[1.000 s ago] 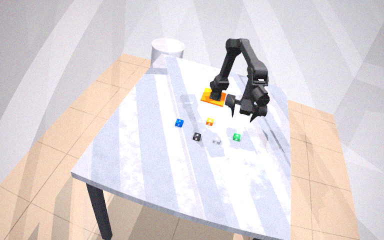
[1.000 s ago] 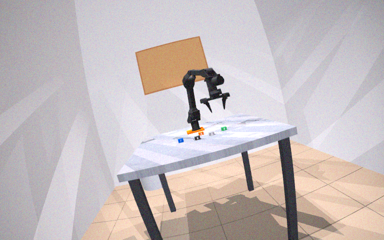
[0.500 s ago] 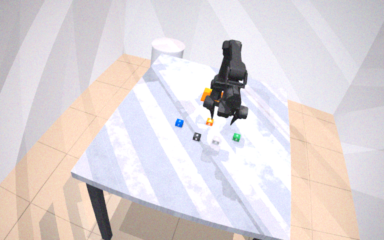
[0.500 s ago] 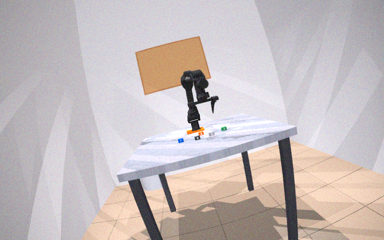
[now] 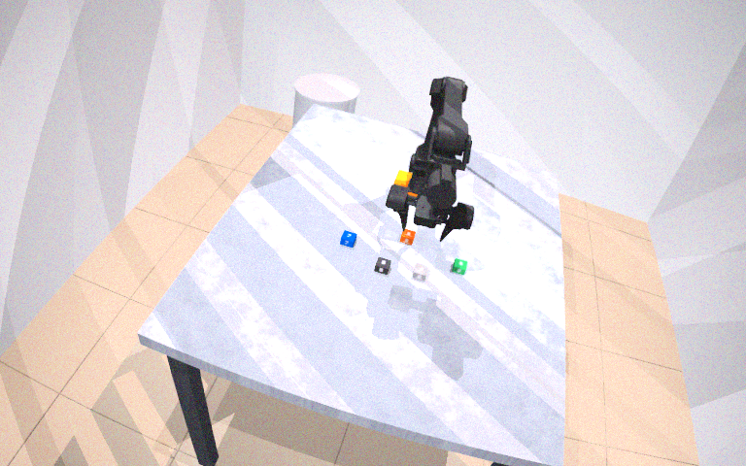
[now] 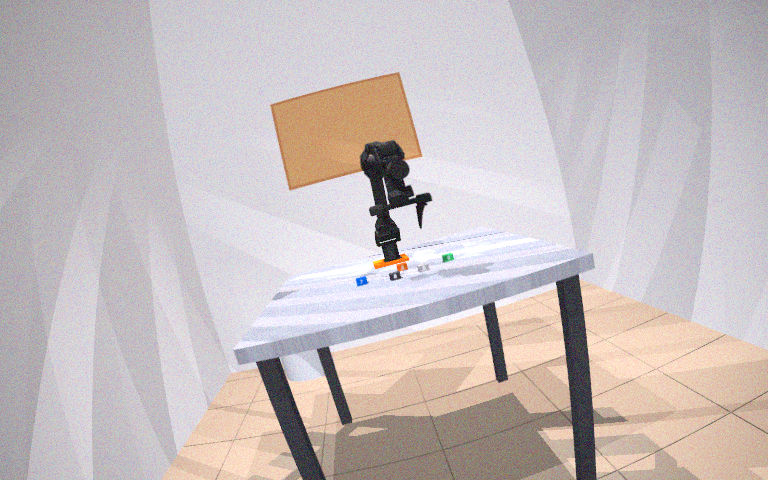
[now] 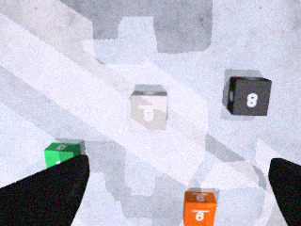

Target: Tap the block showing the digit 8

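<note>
Now: the black block 120 mm below my gripper tip, 70 mm to the right of it and 10 mm ahead of it. Also, from my gripper tip: orange block: 120 mm below, 120 mm behind, 30 mm to the right; then green block: 120 mm below, 110 mm to the left, 70 mm behind; then blue block: 170 mm to the right, 120 mm below, 50 mm behind.
</note>
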